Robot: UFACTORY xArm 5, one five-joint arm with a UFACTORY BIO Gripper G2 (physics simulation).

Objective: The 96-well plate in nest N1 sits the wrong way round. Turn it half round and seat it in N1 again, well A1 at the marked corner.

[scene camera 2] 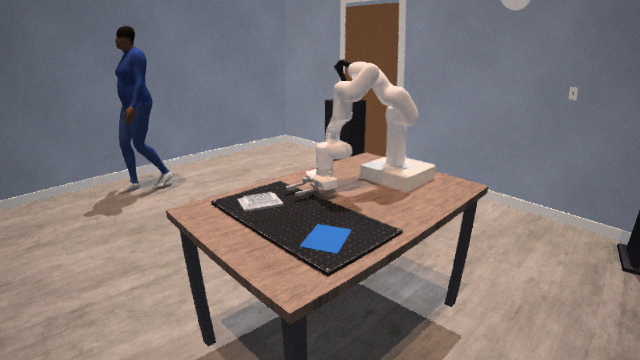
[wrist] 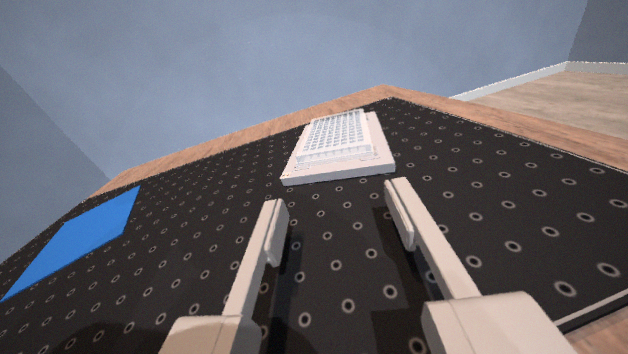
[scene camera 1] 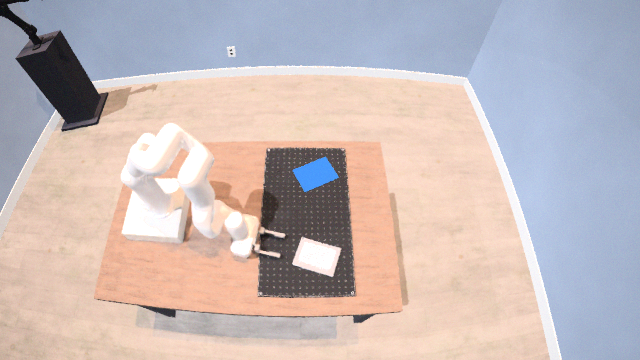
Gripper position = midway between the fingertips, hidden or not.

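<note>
A flat blue sheet (scene camera 2: 325,238) is visible in scene camera 2, and scene camera 1 shows the sheet (scene camera 1: 312,175) as well. The wrist view shows a pale nest (wrist: 385,164) and a 96-well plate (wrist: 345,136); the plate (scene camera 1: 311,254) can also be seen in scene camera 1. As for the gripper (scene camera 1: 282,246), it is visible in scene camera 1, and the wrist view shows the gripper (wrist: 333,198) too.
</note>
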